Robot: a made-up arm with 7 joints.
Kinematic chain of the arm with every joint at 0, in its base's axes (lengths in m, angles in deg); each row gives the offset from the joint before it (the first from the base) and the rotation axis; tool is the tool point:
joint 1: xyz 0 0 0.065 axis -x
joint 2: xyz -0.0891 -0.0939 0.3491 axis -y
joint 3: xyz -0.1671 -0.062 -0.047 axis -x
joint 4: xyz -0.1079 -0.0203 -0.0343 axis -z
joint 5: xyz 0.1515 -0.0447 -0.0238 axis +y
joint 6: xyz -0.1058 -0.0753 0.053 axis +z
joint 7: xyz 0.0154 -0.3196 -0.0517 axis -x
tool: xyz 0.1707 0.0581 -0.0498
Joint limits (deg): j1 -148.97..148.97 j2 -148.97..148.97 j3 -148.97..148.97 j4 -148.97..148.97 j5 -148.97..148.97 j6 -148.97..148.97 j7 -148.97..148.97
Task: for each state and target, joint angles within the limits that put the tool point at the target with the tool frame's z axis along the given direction. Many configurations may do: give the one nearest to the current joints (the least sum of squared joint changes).
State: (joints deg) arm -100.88 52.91 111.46 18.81 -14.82 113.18 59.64
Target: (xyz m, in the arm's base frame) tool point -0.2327 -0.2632 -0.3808 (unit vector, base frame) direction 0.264 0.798 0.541
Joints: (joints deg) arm -129.61 66.18 105.22 45.51 -11.51 96.44 74.18
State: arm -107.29 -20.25 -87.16 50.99 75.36 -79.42 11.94
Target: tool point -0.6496 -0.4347 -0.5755 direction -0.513 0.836 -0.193
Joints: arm -114.98 -41.57 -83.43 82.44 76.78 -75.55 -12.53
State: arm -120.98 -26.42 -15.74 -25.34 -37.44 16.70 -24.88
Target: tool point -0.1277 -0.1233 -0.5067 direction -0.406 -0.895 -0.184
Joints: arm -103.42 -20.91 -6.88 0.58 -44.24 9.55 6.19
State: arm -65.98 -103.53 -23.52 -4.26 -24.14 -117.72 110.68
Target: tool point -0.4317 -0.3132 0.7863 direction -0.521 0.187 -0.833
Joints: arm -37.03 -80.52 -42.80 9.99 -42.47 -142.94 134.84
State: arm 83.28 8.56 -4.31 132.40 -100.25 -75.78 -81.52
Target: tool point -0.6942 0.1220 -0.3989 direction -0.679 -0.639 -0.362
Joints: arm 133.11 -13.69 -38.20 148.97 -98.65 -52.75 -104.04
